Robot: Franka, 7 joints.
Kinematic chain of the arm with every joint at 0, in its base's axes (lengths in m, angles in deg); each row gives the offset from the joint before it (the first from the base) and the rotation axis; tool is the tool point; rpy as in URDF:
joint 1: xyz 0 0 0.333 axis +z
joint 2: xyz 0 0 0 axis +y
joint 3: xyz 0 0 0.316 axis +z
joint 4: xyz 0.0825 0 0 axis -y
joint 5: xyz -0.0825 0 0.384 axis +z
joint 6: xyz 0 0 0 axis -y
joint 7: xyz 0.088 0 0 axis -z
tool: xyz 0 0 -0.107 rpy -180 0 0
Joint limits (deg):
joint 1: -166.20..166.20
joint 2: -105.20..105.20
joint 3: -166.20..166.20
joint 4: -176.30..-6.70
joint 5: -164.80..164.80
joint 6: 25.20..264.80
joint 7: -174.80..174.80
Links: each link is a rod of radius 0.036 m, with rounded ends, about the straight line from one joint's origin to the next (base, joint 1, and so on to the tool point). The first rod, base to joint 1, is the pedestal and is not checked.
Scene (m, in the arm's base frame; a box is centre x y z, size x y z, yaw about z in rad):
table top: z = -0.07
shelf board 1: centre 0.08 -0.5 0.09 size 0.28 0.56 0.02 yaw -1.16
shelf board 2: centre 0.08 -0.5 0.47 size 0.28 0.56 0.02 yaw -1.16
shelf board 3: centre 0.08 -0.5 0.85 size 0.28 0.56 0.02 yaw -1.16
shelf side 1: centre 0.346 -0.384 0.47 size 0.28 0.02 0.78 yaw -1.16
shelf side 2: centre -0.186 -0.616 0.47 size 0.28 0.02 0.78 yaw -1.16
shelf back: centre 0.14 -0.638 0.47 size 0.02 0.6 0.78 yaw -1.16
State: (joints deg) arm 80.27 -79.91 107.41 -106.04 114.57 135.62 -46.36
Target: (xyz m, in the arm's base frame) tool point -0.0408 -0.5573 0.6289
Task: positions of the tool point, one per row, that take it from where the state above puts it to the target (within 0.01 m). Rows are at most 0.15 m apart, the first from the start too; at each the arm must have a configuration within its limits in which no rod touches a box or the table.
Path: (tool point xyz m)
1: -0.5895 -0.2171 0.2069
2: -0.5545 -0.2577 0.2297
3: -0.5119 -0.3013 0.2621
4: -0.4616 -0.3419 0.3070
5: -0.4049 -0.3721 0.3647
6: -0.3431 -0.3855 0.4318
7: -0.2792 -0.3774 0.5031
8: -0.2158 -0.3459 0.5713
9: -0.1561 -0.2927 0.6289
10: -0.1477 -0.3784 0.6429
11: -0.1095 -0.4697 0.6442
12: -0.0408 -0.5573 0.6289

